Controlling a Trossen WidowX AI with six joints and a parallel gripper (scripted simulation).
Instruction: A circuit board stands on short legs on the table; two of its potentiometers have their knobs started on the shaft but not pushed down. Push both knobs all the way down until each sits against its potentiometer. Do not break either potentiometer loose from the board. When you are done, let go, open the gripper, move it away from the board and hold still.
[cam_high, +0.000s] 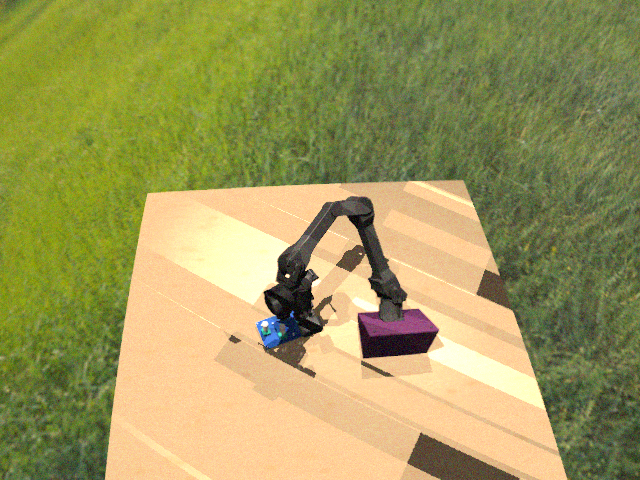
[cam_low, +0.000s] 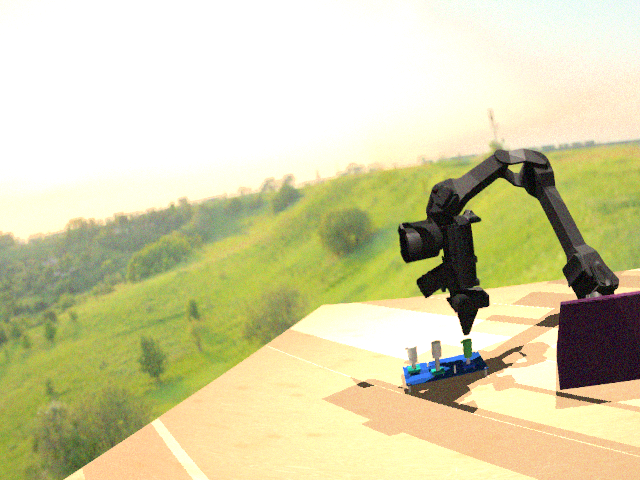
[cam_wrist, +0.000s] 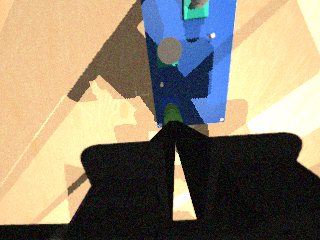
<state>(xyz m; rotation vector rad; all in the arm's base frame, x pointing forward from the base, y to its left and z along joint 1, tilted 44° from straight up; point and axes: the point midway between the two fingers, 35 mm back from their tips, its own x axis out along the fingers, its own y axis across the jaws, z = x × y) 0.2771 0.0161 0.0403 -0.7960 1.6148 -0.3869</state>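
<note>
Now: the green knob 30 mm below my gripper tip. Round my gripper tip: grey knob (110 mm ahead, 30 mm below).
</note>
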